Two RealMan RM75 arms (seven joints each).
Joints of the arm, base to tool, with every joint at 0 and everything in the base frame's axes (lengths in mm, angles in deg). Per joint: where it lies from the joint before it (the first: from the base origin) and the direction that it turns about. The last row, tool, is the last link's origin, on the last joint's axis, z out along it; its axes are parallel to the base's.
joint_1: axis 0 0 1 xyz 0 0 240.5
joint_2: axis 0 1 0 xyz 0 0 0
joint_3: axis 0 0 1 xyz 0 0 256
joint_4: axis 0 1 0 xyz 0 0 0
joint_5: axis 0 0 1 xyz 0 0 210
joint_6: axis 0 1 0 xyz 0 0 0
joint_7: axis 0 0 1 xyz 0 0 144
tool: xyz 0 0 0
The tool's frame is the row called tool.
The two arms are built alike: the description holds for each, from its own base.
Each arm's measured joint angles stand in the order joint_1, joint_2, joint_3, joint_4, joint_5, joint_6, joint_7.
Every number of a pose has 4 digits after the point.
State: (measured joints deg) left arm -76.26 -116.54 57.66 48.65 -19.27 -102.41 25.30; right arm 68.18 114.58 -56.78 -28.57 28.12 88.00 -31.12
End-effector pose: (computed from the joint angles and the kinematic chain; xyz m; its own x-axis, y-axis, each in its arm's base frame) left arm -0.0367 0.4210 0.0160 0.6391 0.6973 -0.3244 0.5765 -0.7136 -0.3980; right arm 0.1336 0.4142 -0.0257 0.5186 -0.8103 0.2730 -0.7677 -0.5818 -0.2686
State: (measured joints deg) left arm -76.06 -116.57 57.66 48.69 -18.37 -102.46 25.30; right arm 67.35 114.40 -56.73 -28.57 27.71 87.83 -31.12
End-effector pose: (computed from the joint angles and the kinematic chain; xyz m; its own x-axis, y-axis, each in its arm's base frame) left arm -0.0399 0.4214 0.0170 0.6314 0.7021 -0.3292 0.5739 -0.7086 -0.4104; right arm 0.1408 0.4135 -0.0240 0.5062 -0.8185 0.2717 -0.7731 -0.5703 -0.2778
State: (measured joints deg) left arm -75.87 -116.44 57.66 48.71 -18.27 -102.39 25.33; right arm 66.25 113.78 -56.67 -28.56 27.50 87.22 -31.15
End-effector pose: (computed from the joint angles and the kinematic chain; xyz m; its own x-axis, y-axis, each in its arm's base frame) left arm -0.0415 0.4220 0.0181 0.6294 0.7047 -0.3276 0.5747 -0.7058 -0.4141; right arm 0.1503 0.4149 -0.0191 0.4923 -0.8312 0.2585 -0.7795 -0.5531 -0.2939
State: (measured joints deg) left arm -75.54 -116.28 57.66 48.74 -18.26 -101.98 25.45; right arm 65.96 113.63 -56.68 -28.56 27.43 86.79 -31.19
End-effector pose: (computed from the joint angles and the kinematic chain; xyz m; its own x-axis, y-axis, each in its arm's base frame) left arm -0.0436 0.4234 0.0192 0.6300 0.7071 -0.3212 0.5753 -0.7027 -0.4186; right arm 0.1528 0.4158 -0.0180 0.4907 -0.8341 0.2521 -0.7796 -0.5494 -0.3005
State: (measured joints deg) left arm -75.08 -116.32 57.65 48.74 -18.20 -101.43 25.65; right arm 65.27 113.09 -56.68 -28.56 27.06 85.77 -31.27
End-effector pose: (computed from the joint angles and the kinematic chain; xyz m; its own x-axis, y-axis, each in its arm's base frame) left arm -0.0467 0.4242 0.0189 0.6305 0.7090 -0.3158 0.5764 -0.7002 -0.4212; right arm 0.1596 0.4187 -0.0135 0.4857 -0.8415 0.2364 -0.7783 -0.5395 -0.3213
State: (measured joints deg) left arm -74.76 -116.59 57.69 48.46 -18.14 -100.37 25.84; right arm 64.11 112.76 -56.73 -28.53 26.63 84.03 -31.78
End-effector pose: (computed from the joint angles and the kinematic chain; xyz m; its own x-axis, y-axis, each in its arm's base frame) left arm -0.0489 0.4252 0.0160 0.6342 0.7087 -0.3091 0.5759 -0.6997 -0.4228; right arm 0.1699 0.4210 -0.0107 0.4841 -0.8476 0.2172 -0.7745 -0.5306 -0.3444
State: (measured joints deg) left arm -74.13 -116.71 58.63 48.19 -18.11 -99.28 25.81; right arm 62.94 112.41 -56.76 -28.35 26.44 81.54 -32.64
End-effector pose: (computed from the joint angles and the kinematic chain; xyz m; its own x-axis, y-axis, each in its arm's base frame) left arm -0.0536 0.4260 0.0134 0.6330 0.7094 -0.3100 0.5705 -0.6981 -0.4326; right arm 0.1801 0.4245 -0.0080 0.4904 -0.8506 0.1897 -0.7671 -0.5246 -0.3692
